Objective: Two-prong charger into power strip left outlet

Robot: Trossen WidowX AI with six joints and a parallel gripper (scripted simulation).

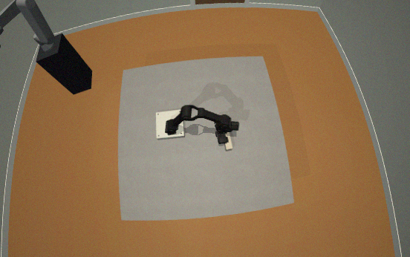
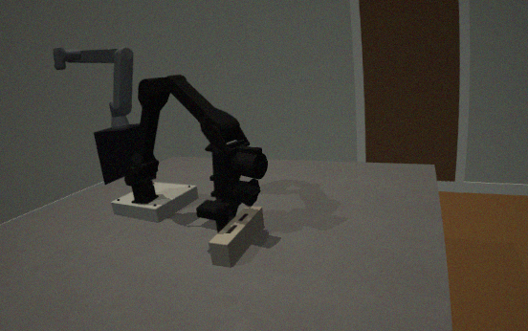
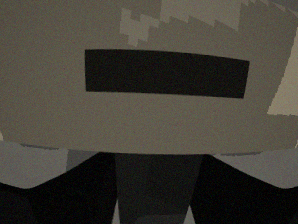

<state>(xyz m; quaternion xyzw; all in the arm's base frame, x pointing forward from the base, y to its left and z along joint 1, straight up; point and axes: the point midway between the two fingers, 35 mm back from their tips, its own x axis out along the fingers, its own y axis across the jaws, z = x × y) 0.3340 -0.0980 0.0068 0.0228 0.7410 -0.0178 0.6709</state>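
My gripper tip is now 2 cm short of the two-prong charger and 1 cm below it.
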